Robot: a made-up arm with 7 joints. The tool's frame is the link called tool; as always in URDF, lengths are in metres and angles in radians. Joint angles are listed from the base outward.
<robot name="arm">
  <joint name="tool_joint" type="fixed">
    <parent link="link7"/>
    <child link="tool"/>
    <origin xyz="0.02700 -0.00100 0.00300" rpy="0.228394 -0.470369 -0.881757"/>
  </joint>
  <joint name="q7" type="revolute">
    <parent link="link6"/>
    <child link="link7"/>
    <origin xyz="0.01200 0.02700 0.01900" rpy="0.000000 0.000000 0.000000"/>
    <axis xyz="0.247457 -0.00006 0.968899"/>
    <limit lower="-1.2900" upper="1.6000"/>
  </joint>
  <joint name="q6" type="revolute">
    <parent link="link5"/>
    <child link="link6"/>
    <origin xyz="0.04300 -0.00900 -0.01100" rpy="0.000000 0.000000 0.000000"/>
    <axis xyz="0.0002 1 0.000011"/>
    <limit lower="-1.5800" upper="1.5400"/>
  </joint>
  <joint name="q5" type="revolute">
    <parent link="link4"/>
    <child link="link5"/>
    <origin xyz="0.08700 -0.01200 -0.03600" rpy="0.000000 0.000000 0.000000"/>
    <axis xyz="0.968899 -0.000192 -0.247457"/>
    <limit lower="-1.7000" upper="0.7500"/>
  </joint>
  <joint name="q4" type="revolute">
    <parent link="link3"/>
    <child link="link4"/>
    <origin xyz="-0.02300 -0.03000 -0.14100" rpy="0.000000 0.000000 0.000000"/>
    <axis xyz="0.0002 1 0.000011"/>
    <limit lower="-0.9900" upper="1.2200"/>
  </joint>
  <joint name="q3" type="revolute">
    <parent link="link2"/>
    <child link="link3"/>
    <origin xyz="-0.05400 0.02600 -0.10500" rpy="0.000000 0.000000 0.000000"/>
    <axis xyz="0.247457 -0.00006 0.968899"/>
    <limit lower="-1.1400" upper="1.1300"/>
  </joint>
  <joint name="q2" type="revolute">
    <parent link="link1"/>
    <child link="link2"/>
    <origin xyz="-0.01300 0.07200 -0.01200" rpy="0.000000 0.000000 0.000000"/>
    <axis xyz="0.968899 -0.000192 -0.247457"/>
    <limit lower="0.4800" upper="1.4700"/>
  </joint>
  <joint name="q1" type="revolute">
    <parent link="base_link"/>
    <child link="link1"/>
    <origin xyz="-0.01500 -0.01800 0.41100" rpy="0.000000 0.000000 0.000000"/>
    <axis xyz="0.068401 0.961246 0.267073"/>
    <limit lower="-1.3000" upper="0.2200"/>
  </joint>
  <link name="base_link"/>
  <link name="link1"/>
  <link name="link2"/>
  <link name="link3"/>
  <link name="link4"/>
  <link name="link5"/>
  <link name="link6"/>
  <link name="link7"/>
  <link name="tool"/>
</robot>
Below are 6 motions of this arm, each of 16 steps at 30 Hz.
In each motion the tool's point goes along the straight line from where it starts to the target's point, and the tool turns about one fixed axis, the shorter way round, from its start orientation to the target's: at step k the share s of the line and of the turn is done. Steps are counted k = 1, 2, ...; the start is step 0. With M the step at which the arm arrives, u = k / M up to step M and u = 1 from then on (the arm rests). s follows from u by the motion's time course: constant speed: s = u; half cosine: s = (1 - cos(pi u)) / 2; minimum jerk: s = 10 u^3 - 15 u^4 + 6 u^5.
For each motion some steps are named. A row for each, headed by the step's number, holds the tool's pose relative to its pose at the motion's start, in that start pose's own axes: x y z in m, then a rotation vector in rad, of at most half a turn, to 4 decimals.
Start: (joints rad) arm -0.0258 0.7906 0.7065 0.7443 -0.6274 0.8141 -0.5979
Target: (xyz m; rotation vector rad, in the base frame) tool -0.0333 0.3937 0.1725 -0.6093 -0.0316 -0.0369
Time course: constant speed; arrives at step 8
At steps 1, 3, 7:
1: -0.0072 -0.0012 0.0017 0.0043 0.0110 0.0154
3: -0.0216 -0.0035 0.0051 0.0130 0.0330 0.0462
7: -0.0505 -0.0082 0.0119 0.0303 0.0770 0.1078

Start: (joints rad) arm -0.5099 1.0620 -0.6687 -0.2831 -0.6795 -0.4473 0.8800
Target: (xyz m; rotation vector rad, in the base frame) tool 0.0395 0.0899 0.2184 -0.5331 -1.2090 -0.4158
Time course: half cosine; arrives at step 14
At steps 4, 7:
4: 0.0033 -0.0273 0.0120 -0.0800 -0.0577 0.1240
7: 0.0088 -0.0724 0.0320 -0.2126 -0.1534 0.3293

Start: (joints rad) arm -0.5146 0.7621 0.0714 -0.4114 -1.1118 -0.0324 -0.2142
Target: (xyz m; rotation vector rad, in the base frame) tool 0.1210 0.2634 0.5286 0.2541 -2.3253 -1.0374
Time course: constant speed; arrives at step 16
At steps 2, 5, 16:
2: 0.0194 0.0154 0.0167 0.0790 -0.0509 -0.0456
5: 0.0485 0.0386 0.0416 0.1974 -0.1272 -0.1140
16: 0.1553 0.1235 0.1332 0.6317 -0.4072 -0.3648

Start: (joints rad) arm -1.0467 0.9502 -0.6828 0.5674 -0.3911 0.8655 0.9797
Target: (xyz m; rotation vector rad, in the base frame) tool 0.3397 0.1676 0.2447 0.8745 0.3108 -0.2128
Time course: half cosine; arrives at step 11
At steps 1, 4, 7, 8, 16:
1: 0.0005 -0.0010 0.0014 -0.0074 -0.0007 -0.0024
4: 0.0073 -0.0138 0.0202 -0.1062 -0.0108 -0.0346
7: 0.0176 -0.0334 0.0490 -0.2572 -0.0261 -0.0839
8: 0.0206 -0.0391 0.0573 -0.3007 -0.0305 -0.0980
16: 0.0249 -0.0473 0.0692 -0.3635 -0.0368 -0.1185

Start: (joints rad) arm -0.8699 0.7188 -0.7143 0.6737 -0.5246 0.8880 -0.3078
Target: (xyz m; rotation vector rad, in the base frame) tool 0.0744 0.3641 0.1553 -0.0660 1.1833 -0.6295
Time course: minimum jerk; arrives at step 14
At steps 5, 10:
5: -0.0556 -0.0220 -0.0307 -0.0901 0.1170 0.0961
10: -0.1929 -0.0765 -0.1065 -0.3127 0.4062 0.3338

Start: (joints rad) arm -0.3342 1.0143 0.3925 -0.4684 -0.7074 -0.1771 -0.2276
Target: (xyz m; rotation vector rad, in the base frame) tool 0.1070 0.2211 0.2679 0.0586 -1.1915 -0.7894
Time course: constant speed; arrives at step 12
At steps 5, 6, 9, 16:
5: -0.0043 -0.0442 -0.0021 -0.1002 0.0568 0.3340
6: -0.0052 -0.0531 -0.0026 -0.1203 0.0682 0.4008
9: -0.0078 -0.0796 -0.0039 -0.1804 0.1022 0.6011
16: -0.0103 -0.1061 -0.0051 -0.2405 0.1363 0.8015

